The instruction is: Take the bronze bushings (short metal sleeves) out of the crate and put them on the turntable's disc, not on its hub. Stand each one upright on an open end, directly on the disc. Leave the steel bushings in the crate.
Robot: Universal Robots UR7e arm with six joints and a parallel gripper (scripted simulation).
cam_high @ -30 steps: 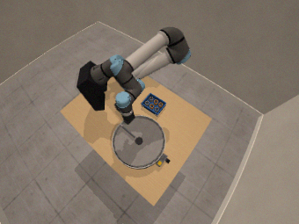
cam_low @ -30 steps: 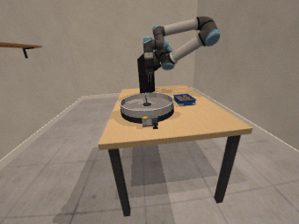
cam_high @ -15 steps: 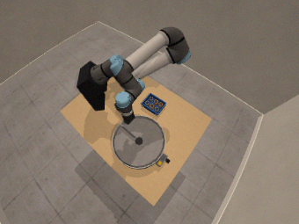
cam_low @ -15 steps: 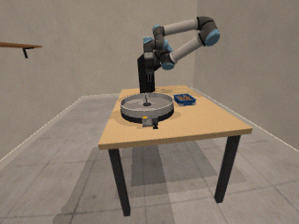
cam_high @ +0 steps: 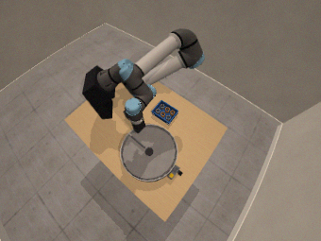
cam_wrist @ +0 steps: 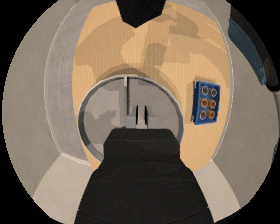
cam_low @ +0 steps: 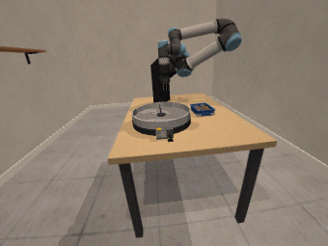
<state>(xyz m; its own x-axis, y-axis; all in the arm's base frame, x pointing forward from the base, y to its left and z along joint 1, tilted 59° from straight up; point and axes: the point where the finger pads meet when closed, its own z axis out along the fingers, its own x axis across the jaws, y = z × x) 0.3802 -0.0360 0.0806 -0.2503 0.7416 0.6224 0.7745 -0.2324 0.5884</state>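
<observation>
My hand is 290 mm to the right of the blue crate, 200 mm above it and 90 mm past it. Round my hand: grey turntable disc (180 mm below, 140 mm ahead).
</observation>
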